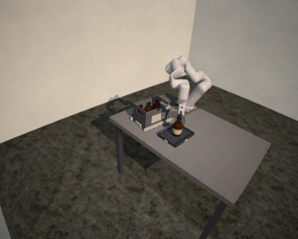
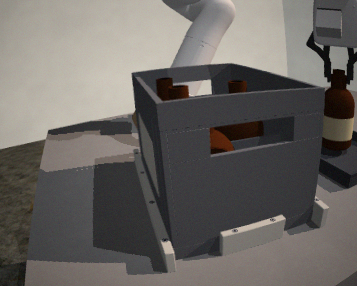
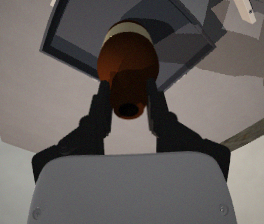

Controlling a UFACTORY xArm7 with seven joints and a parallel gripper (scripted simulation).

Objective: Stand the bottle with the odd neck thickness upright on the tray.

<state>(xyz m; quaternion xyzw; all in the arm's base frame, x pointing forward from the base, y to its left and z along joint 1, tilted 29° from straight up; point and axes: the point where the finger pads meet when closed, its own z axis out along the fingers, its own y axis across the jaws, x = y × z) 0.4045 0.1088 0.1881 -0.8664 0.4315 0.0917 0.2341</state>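
My hand is 150 mm above the dark flat tray. From my hand the other things lie so: glass bottle (90 mm behind, 320 mm to the right, 80 mm below); then dark grey crate (290 mm to the right, 80 mm below).
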